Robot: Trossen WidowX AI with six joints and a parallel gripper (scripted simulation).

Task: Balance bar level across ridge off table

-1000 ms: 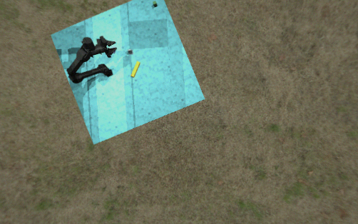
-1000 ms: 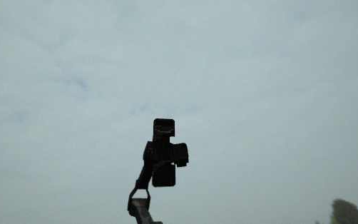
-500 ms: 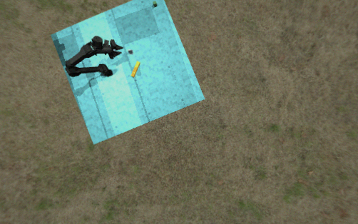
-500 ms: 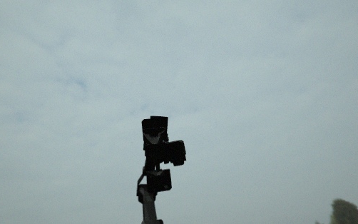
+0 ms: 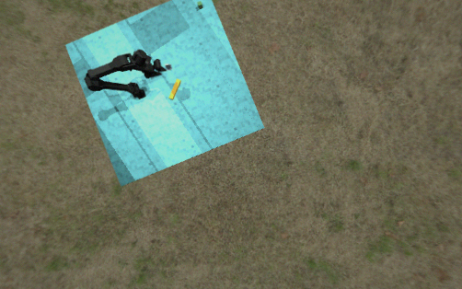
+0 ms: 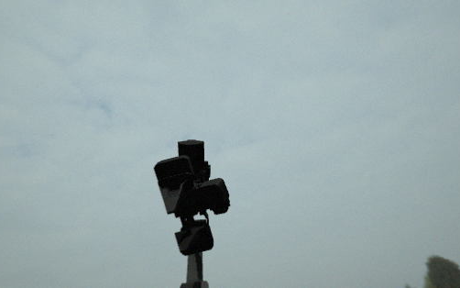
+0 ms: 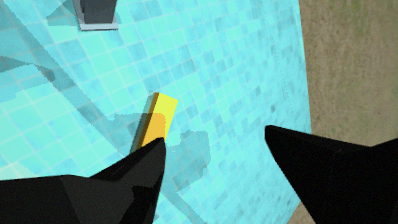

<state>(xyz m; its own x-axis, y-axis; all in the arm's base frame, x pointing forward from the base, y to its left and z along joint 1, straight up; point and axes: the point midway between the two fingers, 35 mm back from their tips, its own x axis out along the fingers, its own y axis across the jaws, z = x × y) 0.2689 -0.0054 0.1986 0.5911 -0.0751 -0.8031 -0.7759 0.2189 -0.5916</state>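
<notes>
My gripper tip is 16 cm above the yellow bar, 6 cm to the left of it and 1 cm past it. Also, from my gripper tip: small purple block (22 cm to the left, 16 cm below, 15 cm behind); then small green cube (51 cm to the left, 45 cm ahead, 15 cm below).
</notes>
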